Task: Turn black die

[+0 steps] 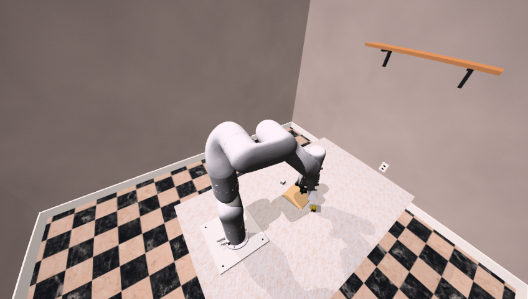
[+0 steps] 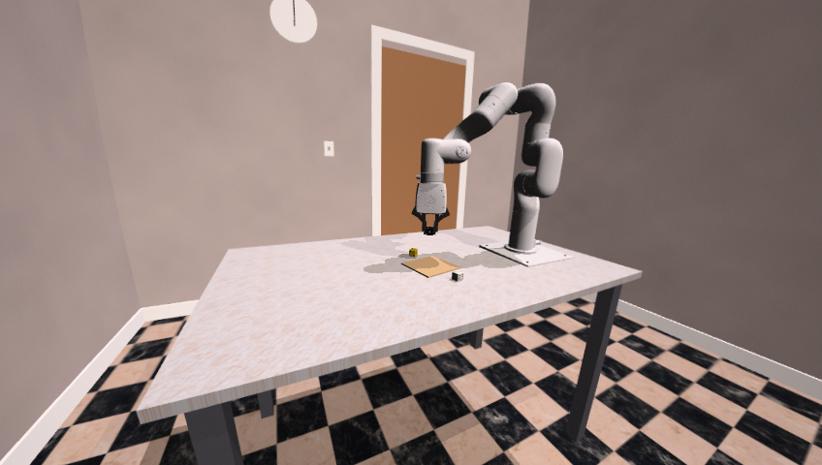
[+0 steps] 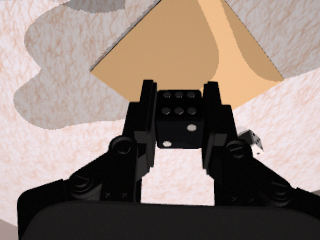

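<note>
Now: the tan mat 120 mm below my hand, 50 mm to the left of it and 10 mm ahead of it. From my hand the other things lie so: white die: 170 mm to the left, 110 mm below, 10 mm behind; then black die: 10 mm below; then yellow die: 110 mm below, 70 mm to the right, 30 mm ahead.
</note>
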